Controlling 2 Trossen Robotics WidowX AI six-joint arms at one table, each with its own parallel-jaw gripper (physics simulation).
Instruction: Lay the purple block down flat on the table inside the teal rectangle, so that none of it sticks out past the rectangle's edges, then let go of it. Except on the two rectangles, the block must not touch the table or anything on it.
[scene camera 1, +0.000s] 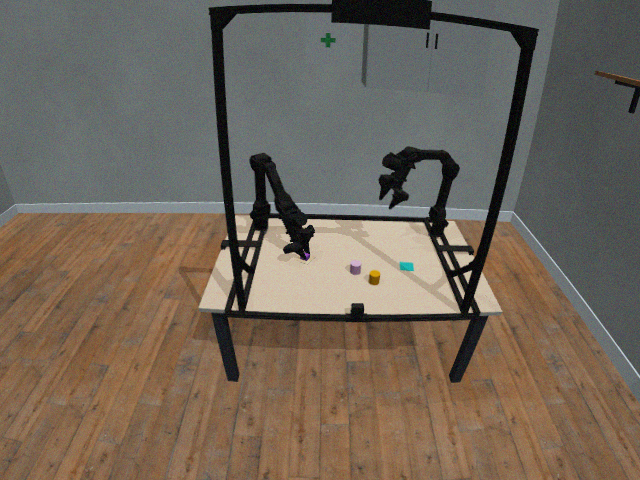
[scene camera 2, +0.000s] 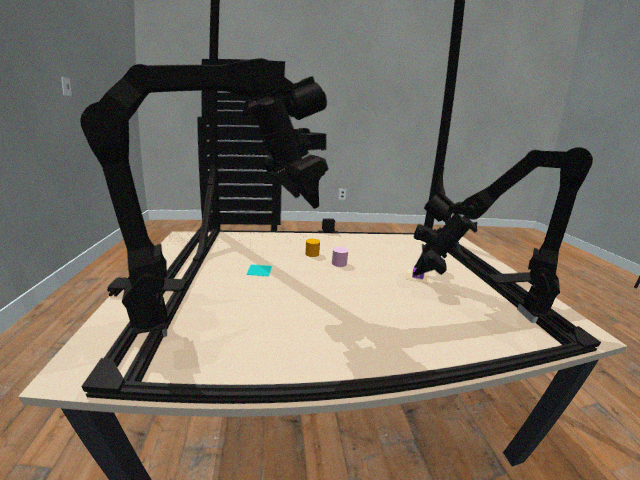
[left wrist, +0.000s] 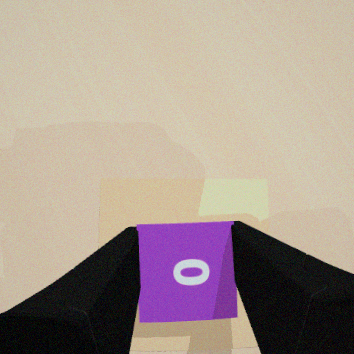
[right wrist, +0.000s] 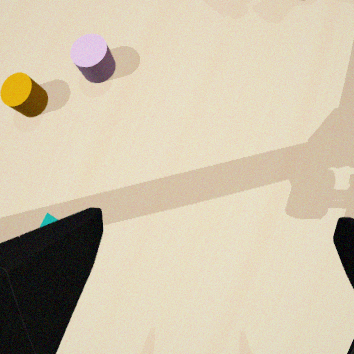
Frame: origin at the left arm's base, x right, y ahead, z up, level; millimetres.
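Where they show: left gripper, fingertip midpoint: (scene camera 1: 307, 257) (scene camera 2: 414, 272) (left wrist: 183, 235); right gripper, fingertip midpoint: (scene camera 1: 384, 204) (scene camera 2: 306, 202) (right wrist: 222, 225); left arm's base at its link origin: (scene camera 1: 260, 227) (scene camera 2: 536, 309); right arm's base at its link origin: (scene camera 1: 436, 233) (scene camera 2: 148, 321).
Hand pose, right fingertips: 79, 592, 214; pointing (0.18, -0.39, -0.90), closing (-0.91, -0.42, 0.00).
Observation:
Things, the pixels of their centre, and the offset from my right fingertips, as dx, dy, dz. "spot": a spot on its surface instead. Level surfaces: height alone.
- purple block at the middle of its body: (left wrist: 184, 268) (scene camera 1: 305, 256) +129, -336, -223
- pale yellow rectangle at a spot on its surface: (left wrist: 240, 195) spot: +162, -321, -232
- teal rectangle at a spot on its surface: (scene camera 2: 259, 270) (scene camera 1: 406, 266) spot: +132, +121, -232
- pink cylinder at the middle of its body: (right wrist: 93, 58) (scene camera 2: 339, 256) (scene camera 1: 355, 267) +200, -110, -210
- orange cylinder at the middle of its body: (right wrist: 24, 95) (scene camera 2: 312, 247) (scene camera 1: 374, 277) +261, -29, -211
- table at its surface level: dz -233
The purple block (scene camera 1: 307, 256) (scene camera 2: 418, 274) (left wrist: 185, 275), marked with a white 0, is between the fingers of my left gripper (left wrist: 183, 235), which is shut on it; both fingers touch its sides. The block is at or a little above a pale yellow rectangle (left wrist: 240, 195), partly hidden by block and fingers; I cannot tell whether they touch. The teal rectangle (scene camera 1: 406, 266) (scene camera 2: 259, 270) lies flat on the table, far from the block; a corner of the teal rectangle (right wrist: 48, 220) shows in the right wrist view. My right gripper (scene camera 1: 392, 201) (right wrist: 222, 225) is open and empty, high above the table.
A pink cylinder (scene camera 1: 355, 268) (scene camera 2: 339, 257) (right wrist: 92, 57) and an orange cylinder (scene camera 1: 374, 277) (scene camera 2: 312, 248) (right wrist: 24, 95) stand upright on the table (scene camera 2: 289, 351) between the block and the teal rectangle. Black frame posts (scene camera 1: 222, 129) (scene camera 1: 511, 129) rise at the table's sides.

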